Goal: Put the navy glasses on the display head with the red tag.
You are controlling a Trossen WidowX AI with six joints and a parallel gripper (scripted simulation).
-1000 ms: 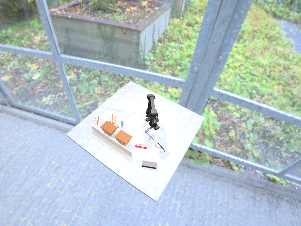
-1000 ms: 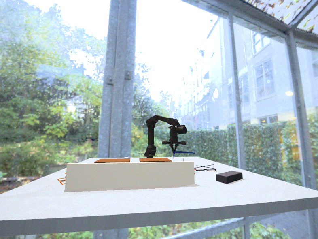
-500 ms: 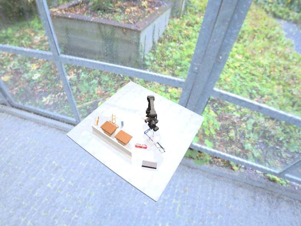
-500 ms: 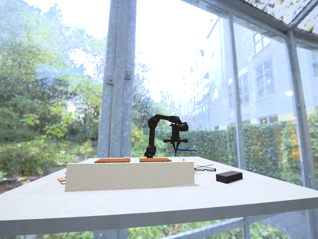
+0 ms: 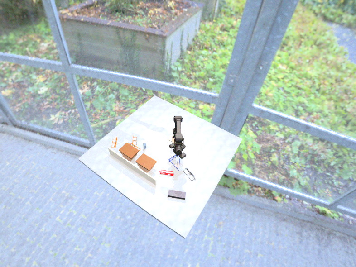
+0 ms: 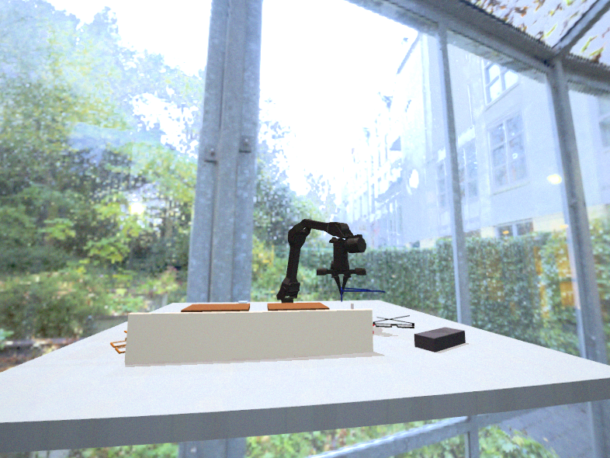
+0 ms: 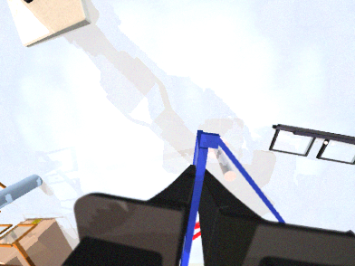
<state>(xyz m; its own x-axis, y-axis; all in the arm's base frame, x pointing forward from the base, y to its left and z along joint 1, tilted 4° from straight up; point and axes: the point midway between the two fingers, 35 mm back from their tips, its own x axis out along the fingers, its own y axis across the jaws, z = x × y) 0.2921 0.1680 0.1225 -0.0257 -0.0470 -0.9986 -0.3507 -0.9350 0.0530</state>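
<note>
Right now the small white post is 90 mm below my gripper tip, 30 mm to the left of it and 30 mm ahead of it. Round my gripper tip: long cream block (340 mm to the right, 300 mm ahead, 60 mm below); then dark case (310 mm ahead, 180 mm to the left, 100 mm below).
</note>
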